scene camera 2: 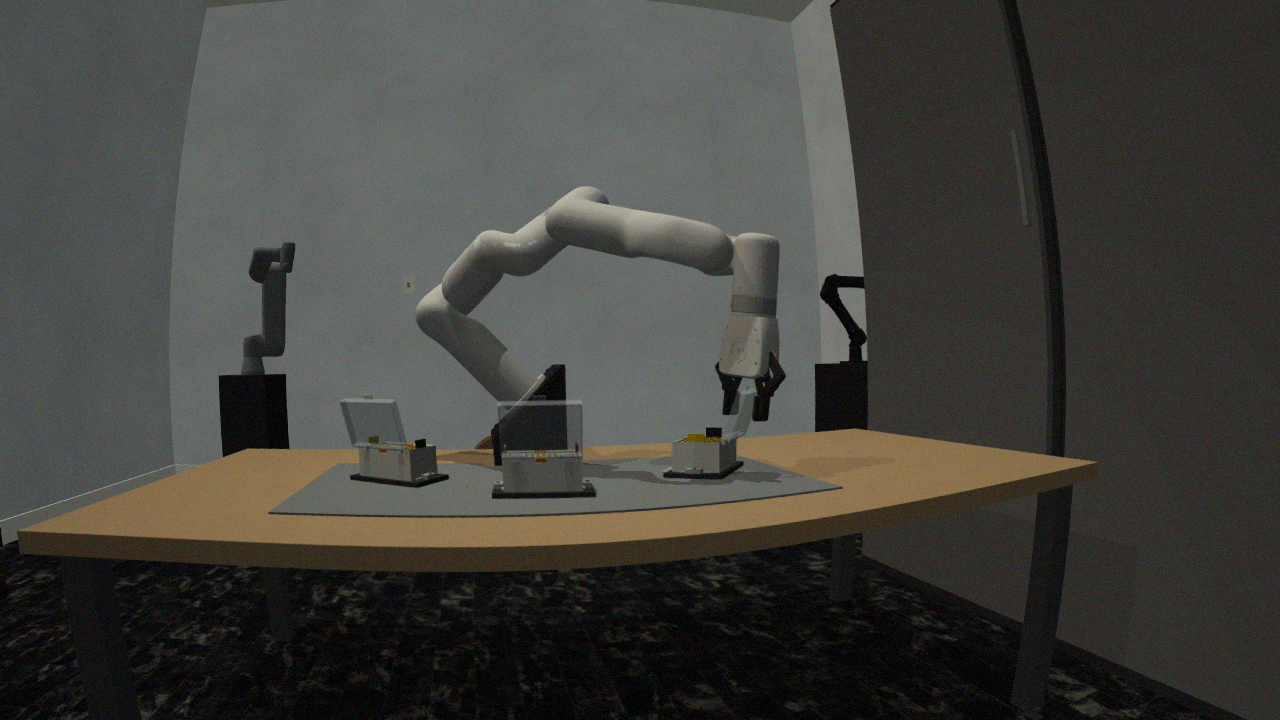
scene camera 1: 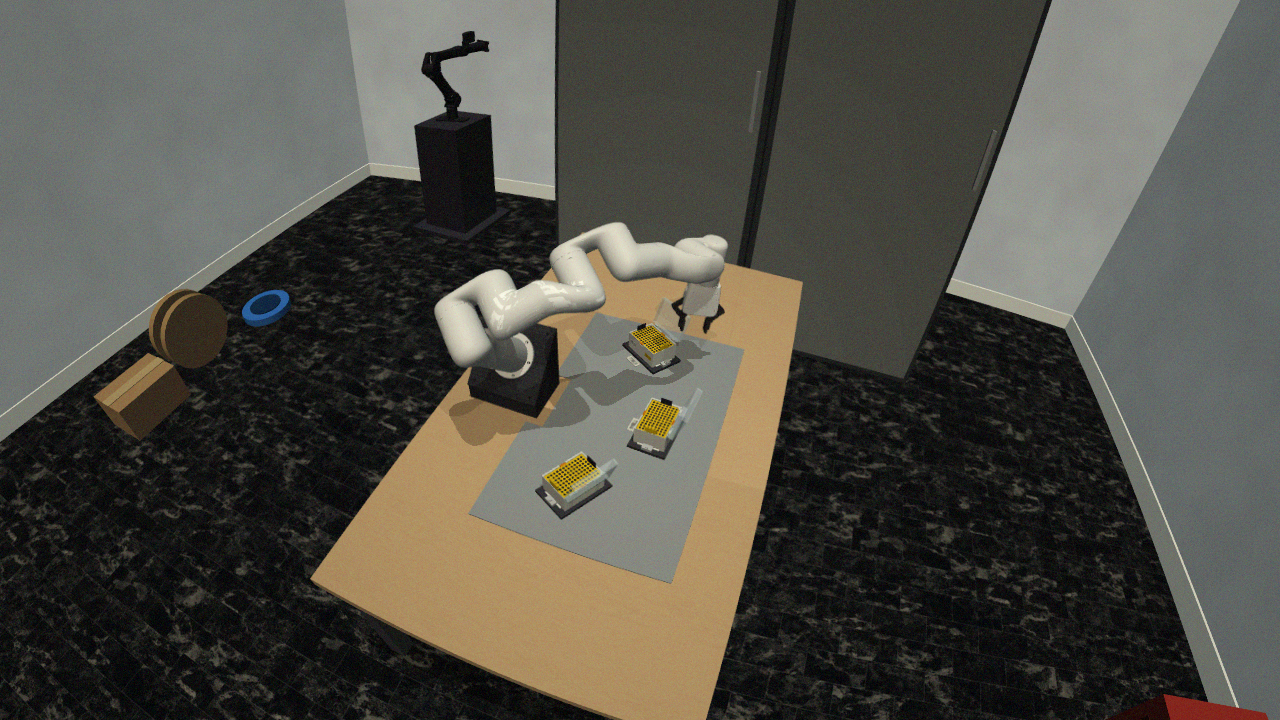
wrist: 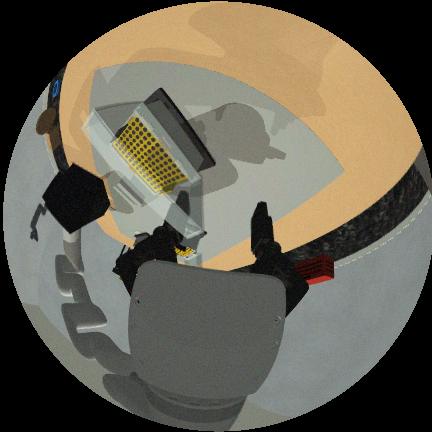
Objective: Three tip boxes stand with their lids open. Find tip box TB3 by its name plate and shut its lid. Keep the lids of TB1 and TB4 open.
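Places are measured from the arm's base along level axes (x back, y left, z down), in millimetres.
Pixels of known places: gripper, fingertip midpoint: [scene camera 2: 744,417] [scene camera 1: 692,329] [wrist: 221,205]; arm's base, link origin: [scene camera 2: 525,398] [scene camera 1: 512,355] [wrist: 72,211].
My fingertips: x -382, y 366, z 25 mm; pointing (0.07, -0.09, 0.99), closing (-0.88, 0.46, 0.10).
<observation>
For each thing: its middle in the pictures, then the offset to it from my fingertips. "pt": a spot on its surface instead. Level surfaces: height alone.
- far box's lid, surface spot: [scene camera 2: 742,422] pt dx +64, dy +14, dz +13 mm
- middle box, body centre: [scene camera 2: 541,470] [scene camera 1: 653,423] [wrist: 176,239] dx -22, dy -332, dz +70 mm
- grey mat, surface height: dz +103 mm
- wooden table, surface height: dz +106 mm
Three tip boxes with yellow racks stand on dark bases, their clear lids raised. The far box [scene camera 1: 652,342] [scene camera 2: 702,455] [wrist: 150,155] is closest to my gripper [scene camera 1: 693,328] [scene camera 2: 746,417] [wrist: 221,205]. The gripper points down with its fingers well apart at the far box's lid [scene camera 1: 665,315] [scene camera 2: 742,422]; one finger shows through or close against the clear lid in the wrist view. The middle box [scene camera 1: 657,425] [scene camera 2: 540,472] and the near box [scene camera 1: 574,483] [scene camera 2: 393,462] stand away from the gripper. The name plates are too small or hidden to read.
The boxes stand on a grey mat [scene camera 1: 617,541] [scene camera 2: 358,503] [wrist: 300,165] on the wooden table [scene camera 1: 537,617] [scene camera 2: 179,510]. The arm's black base block [scene camera 1: 510,391] [wrist: 76,198] stands at the table's left side in scene camera 1. A tall dark cabinet [scene camera 1: 877,179] stands behind the table.
</observation>
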